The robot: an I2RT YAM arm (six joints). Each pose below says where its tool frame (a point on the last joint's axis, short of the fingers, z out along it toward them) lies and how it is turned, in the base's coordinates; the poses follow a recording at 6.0 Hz.
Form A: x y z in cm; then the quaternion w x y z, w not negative.
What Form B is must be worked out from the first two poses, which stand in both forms.
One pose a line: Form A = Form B
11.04 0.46 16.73 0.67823 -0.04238 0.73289 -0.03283 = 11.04 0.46 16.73 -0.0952 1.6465 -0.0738
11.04 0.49 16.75 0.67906 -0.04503 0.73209 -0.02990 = 11.04 0.49 16.75 -0.1011 1.6442 -0.0672
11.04 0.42 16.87 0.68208 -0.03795 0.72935 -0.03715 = 11.04 0.42 16.87 -0.0851 1.6361 -0.0833
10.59 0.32 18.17 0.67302 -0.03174 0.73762 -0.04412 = 10.59 0.32 18.17 -0.0715 1.6605 -0.0993
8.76 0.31 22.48 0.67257 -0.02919 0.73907 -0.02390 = 8.76 0.31 22.48 -0.0657 1.6641 -0.0538
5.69 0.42 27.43 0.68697 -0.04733 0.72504 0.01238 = 5.69 0.42 27.43 -0.1060 1.6233 0.0277
